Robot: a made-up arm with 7 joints. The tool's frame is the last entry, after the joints.
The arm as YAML. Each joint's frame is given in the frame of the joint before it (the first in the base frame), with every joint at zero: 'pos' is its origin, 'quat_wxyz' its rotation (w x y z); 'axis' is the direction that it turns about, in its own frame. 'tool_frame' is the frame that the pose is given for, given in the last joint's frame.
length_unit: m
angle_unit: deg
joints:
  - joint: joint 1
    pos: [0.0, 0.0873, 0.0]
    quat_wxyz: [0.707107, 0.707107, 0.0, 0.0]
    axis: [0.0, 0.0, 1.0]
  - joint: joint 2
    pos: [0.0, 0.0, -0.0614]
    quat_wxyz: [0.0, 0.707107, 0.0, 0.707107]
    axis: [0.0, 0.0, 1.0]
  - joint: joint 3
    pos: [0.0, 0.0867, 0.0]
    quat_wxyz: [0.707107, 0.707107, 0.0, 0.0]
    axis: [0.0, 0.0, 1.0]
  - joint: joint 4
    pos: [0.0, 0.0, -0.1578]
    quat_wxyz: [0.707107, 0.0, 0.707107, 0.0]
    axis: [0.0, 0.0, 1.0]
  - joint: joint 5
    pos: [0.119, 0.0, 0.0]
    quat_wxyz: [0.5, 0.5, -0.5, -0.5]
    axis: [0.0, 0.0, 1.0]
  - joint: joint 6
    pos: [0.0, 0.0, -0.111]
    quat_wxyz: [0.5, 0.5, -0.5, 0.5]
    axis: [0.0, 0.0, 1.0]
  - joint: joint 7
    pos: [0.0, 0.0, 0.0]
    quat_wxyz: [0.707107, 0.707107, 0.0, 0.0]
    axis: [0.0, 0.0, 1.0]
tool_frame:
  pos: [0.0, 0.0, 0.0]
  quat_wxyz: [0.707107, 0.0, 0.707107, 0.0]
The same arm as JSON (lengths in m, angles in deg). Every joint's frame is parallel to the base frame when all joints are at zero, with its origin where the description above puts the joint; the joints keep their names.
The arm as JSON. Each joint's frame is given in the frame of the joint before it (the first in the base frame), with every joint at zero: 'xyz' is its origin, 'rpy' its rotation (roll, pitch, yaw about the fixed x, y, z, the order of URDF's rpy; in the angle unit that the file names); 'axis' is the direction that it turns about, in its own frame. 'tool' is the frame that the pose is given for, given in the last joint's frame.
{
  "units": {
    "length": "m",
    "angle": "deg"
  },
  "joints": [
    {
      "name": "joint 1",
      "type": "revolute",
      "origin": {
        "xyz": [
          0.0,
          0.0873,
          0.0
        ],
        "rpy": [
          0.0,
          0.0,
          0.0
        ]
      },
      "axis": "-y"
    },
    {
      "name": "joint 2",
      "type": "revolute",
      "origin": {
        "xyz": [
          0.0,
          0.0614,
          0.0
        ],
        "rpy": [
          0.0,
          0.0,
          0.0
        ]
      },
      "axis": "+x"
    },
    {
      "name": "joint 3",
      "type": "revolute",
      "origin": {
        "xyz": [
          0.0,
          0.0,
          -0.0867
        ],
        "rpy": [
          0.0,
          0.0,
          0.0
        ]
      },
      "axis": "+z"
    },
    {
      "name": "joint 4",
      "type": "revolute",
      "origin": {
        "xyz": [
          0.0,
          0.0,
          -0.1578
        ],
        "rpy": [
          0.0,
          0.0,
          0.0
        ]
      },
      "axis": "-y"
    },
    {
      "name": "joint 5",
      "type": "revolute",
      "origin": {
        "xyz": [
          0.0,
          0.0,
          -0.119
        ],
        "rpy": [
          0.0,
          0.0,
          0.0
        ]
      },
      "axis": "+z"
    },
    {
      "name": "joint 6",
      "type": "revolute",
      "origin": {
        "xyz": [
          0.0,
          0.0,
          -0.111
        ],
        "rpy": [
          0.0,
          0.0,
          0.0
        ]
      },
      "axis": "+y"
    },
    {
      "name": "joint 7",
      "type": "revolute",
      "origin": {
        "xyz": [
          0.0,
          0.0,
          0.0
        ],
        "rpy": [
          0.0,
          0.0,
          0.0
        ]
      },
      "axis": "-x"
    }
  ],
  "tool": {
    "origin": {
      "xyz": [
        0.0,
        0.0,
        0.0
      ],
      "rpy": [
        0.0,
        0.0,
        0.0
      ]
    }
  }
}

